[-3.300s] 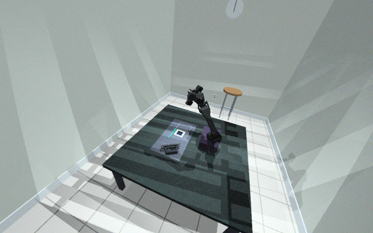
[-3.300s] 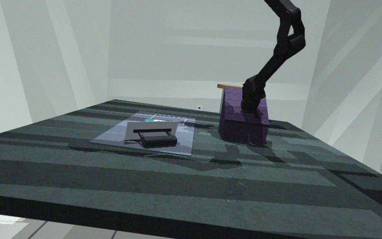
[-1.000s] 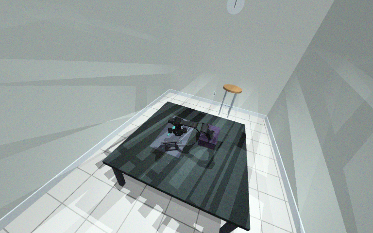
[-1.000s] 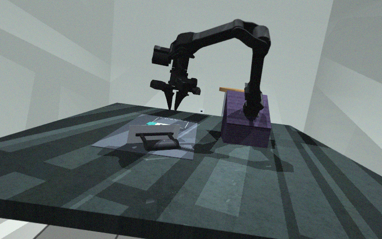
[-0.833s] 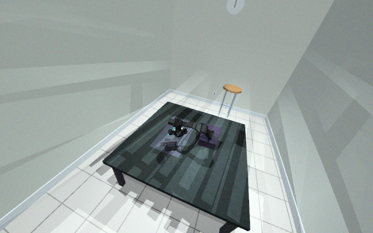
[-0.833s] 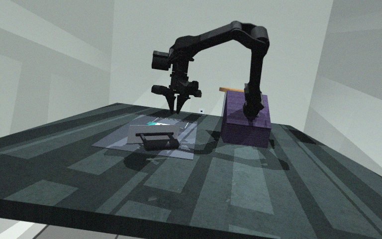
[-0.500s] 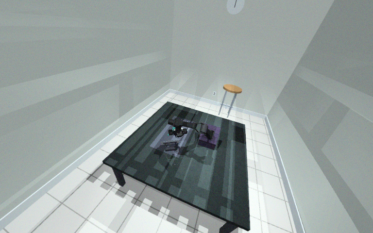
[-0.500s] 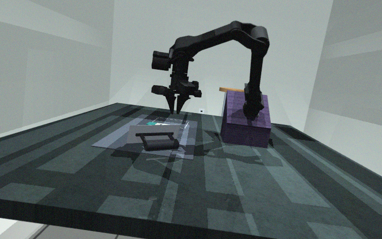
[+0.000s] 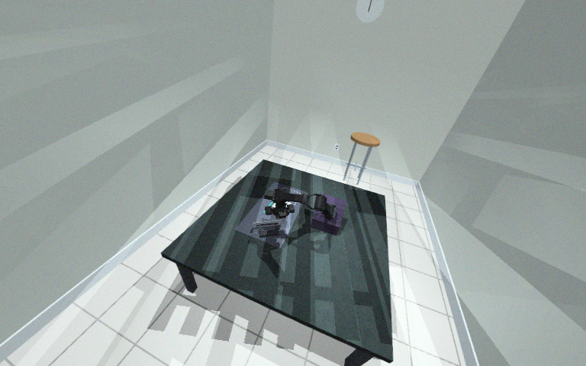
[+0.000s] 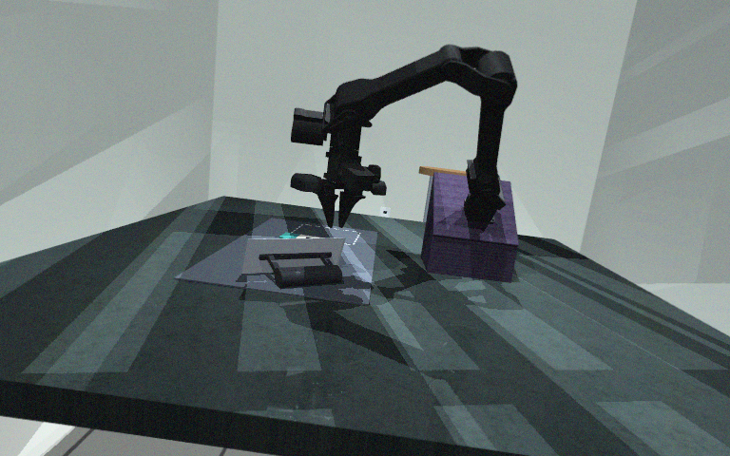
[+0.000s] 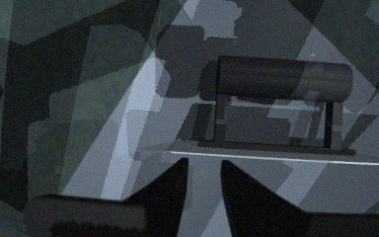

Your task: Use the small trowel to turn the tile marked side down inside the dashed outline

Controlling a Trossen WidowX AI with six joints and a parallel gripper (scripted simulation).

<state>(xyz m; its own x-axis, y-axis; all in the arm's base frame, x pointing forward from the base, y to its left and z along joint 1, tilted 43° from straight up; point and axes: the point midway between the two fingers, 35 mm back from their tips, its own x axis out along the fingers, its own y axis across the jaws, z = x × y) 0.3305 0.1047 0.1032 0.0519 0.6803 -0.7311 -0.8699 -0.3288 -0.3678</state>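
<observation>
The small trowel lies 30 mm ahead of my gripper tip, 40 mm to the left of it and 70 mm below it. From my gripper tip the other things lie so: grey mat (70 mm ahead, 180 mm to the right, 120 mm below); teal piece (130 mm ahead, 220 mm to the right, 90 mm below); tile (50 mm ahead, 240 mm to the right, 90 mm below).
</observation>
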